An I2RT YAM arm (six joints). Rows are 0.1 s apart.
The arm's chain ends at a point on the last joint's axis. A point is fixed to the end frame.
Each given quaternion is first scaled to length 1.
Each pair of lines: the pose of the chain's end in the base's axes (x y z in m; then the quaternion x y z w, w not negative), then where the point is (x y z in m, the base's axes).
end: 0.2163, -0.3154, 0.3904, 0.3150, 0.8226, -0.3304, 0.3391
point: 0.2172 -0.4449 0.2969
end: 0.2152, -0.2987, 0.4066, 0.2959, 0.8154, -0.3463, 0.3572
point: 0.2209 -0.4331 0.3204
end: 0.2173, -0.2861, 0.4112, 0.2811, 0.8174, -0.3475, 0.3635
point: 0.2267 -0.4216 0.3270
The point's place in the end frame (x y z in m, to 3 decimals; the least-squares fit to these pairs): 0.033 -0.044 0.150
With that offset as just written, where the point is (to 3 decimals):
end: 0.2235, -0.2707, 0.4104, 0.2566, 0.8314, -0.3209, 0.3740
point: 0.243 -0.403 0.322
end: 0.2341, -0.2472, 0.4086, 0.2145, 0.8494, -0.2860, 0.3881
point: 0.269 -0.373 0.317
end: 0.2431, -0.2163, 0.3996, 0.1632, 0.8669, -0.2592, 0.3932
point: 0.290 -0.336 0.305
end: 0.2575, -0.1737, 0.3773, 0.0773, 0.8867, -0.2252, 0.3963
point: 0.322 -0.283 0.280
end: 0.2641, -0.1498, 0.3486, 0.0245, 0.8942, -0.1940, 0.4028
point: 0.340 -0.249 0.249
